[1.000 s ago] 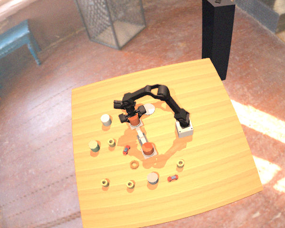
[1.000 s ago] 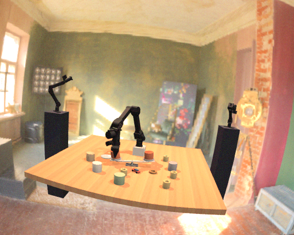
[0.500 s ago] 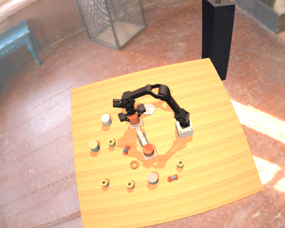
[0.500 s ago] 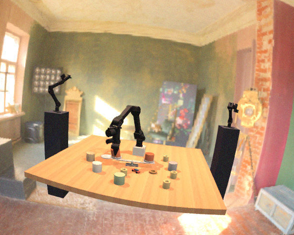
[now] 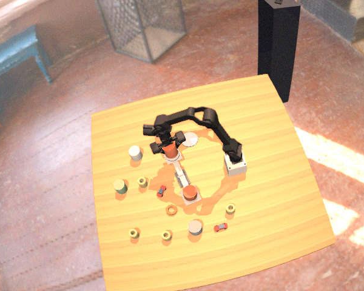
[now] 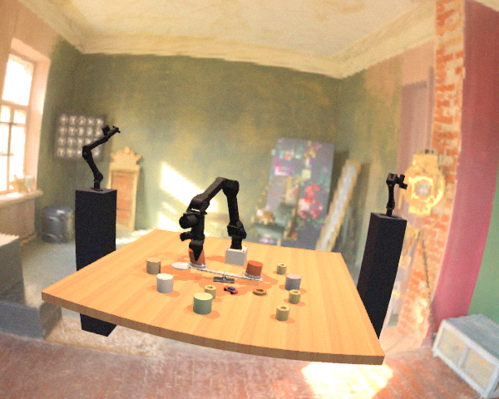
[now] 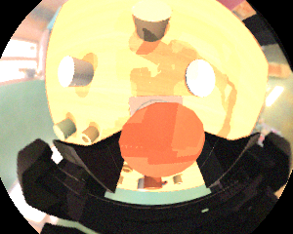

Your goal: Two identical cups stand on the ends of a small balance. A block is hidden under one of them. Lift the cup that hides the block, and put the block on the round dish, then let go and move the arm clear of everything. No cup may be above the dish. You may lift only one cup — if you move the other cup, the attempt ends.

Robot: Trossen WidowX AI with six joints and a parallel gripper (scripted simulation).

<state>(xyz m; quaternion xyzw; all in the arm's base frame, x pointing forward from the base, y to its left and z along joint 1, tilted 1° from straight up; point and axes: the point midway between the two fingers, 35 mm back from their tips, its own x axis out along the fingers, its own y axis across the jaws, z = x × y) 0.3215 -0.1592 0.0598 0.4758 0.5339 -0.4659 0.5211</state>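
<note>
Right now the grey block is 1 cm to the left of my gripper tip and 2 cm below it. The rest, counted from my gripper tip: round dish: 12 cm behind, 10 cm to the right, 10 cm below; then balance: 1 cm behind, 13 cm to the left, 7 cm below; then balance beam: 1 cm behind, 13 cm to the left, 6 cm below.
</note>
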